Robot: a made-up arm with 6 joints.
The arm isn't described. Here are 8 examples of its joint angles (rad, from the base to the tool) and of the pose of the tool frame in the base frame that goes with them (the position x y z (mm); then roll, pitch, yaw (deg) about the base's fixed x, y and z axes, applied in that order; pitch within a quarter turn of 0, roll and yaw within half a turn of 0).
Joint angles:
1: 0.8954 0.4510 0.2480 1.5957 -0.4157 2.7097
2: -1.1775 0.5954 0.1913 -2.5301 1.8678 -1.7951
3: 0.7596 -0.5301 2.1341 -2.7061 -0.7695 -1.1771
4: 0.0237 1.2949 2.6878 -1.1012 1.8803 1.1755
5: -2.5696 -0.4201 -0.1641 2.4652 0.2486 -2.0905
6: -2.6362 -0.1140 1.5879 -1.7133 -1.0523 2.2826
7: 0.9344 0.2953 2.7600 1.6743 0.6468 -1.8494
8: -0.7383 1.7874 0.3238 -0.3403 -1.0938 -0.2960
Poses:
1: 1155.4 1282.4 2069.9 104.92 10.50 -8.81
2: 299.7 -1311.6 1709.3 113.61 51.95 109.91
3: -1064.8 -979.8 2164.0 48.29 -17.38 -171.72
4: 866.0 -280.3 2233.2 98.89 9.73 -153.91
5: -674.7 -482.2 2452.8 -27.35 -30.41 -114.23
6: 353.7 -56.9 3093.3 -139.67 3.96 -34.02
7: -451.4 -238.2 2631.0 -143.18 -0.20 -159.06
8: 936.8 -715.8 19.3 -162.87 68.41 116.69
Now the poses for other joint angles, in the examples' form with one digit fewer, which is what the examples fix.
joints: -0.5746 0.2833 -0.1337 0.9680 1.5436 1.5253
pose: 1270 -546 2152 -147.8 3.6 49.7
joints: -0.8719 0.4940 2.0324 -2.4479 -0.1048 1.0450
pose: 257 -315 3165 -155.0 -56.8 -170.4
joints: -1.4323 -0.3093 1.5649 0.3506 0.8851 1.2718
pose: -74 855 2962 118.1 -20.6 43.1
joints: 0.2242 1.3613 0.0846 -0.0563 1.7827 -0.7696
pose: 1769 416 831 70.4 -56.2 -22.6
